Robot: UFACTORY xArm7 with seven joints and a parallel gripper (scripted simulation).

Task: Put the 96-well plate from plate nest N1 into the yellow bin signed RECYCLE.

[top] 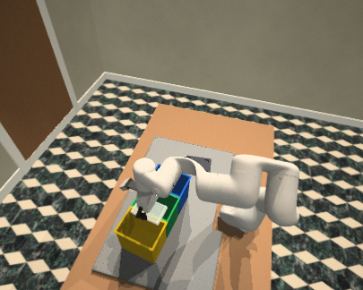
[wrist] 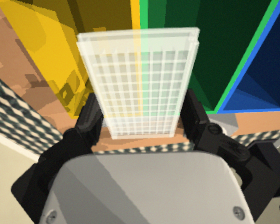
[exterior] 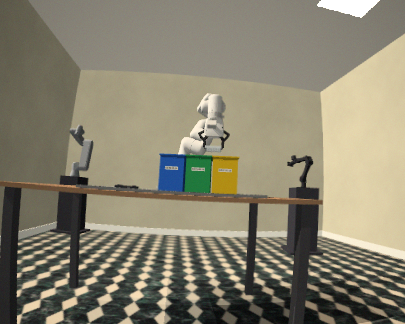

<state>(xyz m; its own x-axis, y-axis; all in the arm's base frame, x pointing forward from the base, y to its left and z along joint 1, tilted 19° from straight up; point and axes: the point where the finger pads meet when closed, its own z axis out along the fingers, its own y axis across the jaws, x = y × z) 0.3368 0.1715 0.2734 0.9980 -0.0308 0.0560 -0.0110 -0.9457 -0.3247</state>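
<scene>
My gripper is now 10 mm short of the yellow bin, 60 mm to the right of it and 150 mm above it. Round my hand: blue bin 200 mm to the right, 150 mm below; then white 96-well plate 10 mm below; then green bin 10 mm ahead, 70 mm to the right, 150 mm below.
</scene>
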